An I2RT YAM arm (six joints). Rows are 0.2 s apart.
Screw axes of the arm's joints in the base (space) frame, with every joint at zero. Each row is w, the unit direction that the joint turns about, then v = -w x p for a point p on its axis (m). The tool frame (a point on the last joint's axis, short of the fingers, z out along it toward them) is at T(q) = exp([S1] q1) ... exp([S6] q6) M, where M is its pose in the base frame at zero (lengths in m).
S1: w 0 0 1 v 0 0 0
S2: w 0 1 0 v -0.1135 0 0.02
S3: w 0 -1 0 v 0.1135 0 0.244
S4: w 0 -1 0 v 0.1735 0 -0.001
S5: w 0 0 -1 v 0 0.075 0
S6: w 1 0 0 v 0 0.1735 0
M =
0 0 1 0.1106
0 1 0 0
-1 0 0 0.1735
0 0 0 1
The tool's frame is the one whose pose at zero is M.
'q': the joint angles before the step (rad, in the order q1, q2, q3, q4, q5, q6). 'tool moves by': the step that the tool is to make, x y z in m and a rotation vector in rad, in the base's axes. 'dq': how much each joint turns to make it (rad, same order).
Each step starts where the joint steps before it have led.
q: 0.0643, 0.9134, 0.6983, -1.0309, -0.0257, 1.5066
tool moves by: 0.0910, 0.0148, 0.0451, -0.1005, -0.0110, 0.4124
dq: 0.0341, 0.3964, 0.3940, -0.0095, -0.0230, -0.3912
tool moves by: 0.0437, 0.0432, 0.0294, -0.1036, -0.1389, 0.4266
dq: 0.1362, 0.1569, 0.2272, 0.0364, 0.0124, -0.3162
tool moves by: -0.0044, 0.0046, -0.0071, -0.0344, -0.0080, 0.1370
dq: 0.0173, -0.0116, -0.0375, 0.0199, -0.0162, -0.1239
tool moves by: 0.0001, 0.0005, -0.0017, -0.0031, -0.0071, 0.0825
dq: -0.0021, 0.0002, -0.0070, 0.0079, -0.0297, -0.0795
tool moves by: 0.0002, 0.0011, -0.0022, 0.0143, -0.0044, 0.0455
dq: -0.0002, -0.0002, -0.0100, 0.0141, -0.0302, -0.0368
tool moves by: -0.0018, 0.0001, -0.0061, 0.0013, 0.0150, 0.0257
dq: 0.0001, -0.0008, -0.0223, 0.0046, -0.0148, -0.0217
